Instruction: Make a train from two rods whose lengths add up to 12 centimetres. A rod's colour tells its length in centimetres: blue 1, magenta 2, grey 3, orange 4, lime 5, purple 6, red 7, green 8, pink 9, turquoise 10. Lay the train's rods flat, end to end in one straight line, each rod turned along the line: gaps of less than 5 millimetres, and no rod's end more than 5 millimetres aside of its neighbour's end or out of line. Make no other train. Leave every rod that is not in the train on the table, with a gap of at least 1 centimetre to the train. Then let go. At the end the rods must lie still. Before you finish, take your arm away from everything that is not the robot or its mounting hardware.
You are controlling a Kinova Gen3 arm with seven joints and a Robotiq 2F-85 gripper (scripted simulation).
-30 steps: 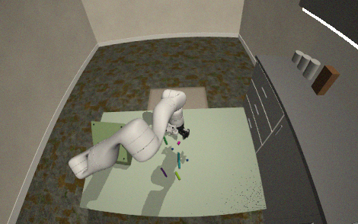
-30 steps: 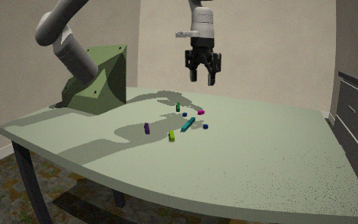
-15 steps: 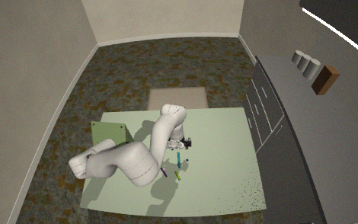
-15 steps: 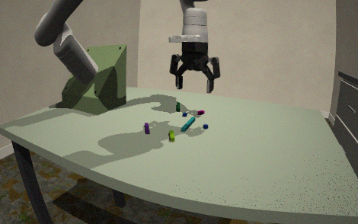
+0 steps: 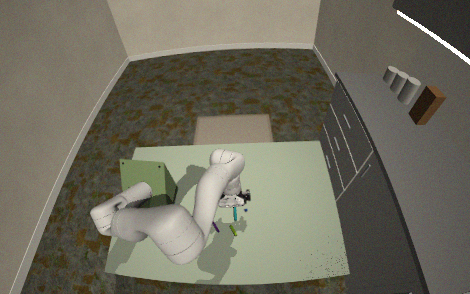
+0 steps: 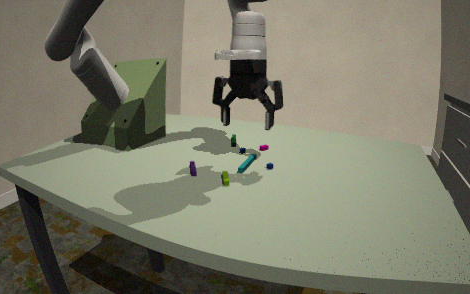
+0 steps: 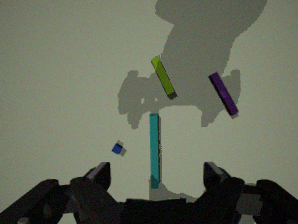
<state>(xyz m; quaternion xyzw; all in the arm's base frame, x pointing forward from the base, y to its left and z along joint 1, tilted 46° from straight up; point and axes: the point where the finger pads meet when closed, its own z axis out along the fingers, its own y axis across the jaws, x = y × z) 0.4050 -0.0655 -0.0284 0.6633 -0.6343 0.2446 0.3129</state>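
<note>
My hand is 8 cm above the turquoise rod. The rest, counted from my hand: magenta rod: 12 cm to the left, 8 cm below; then purple rod: 8 cm to the right, 8 cm below, 8 cm behind; then lime rod: 10 cm to the right, 8 cm below.
</note>
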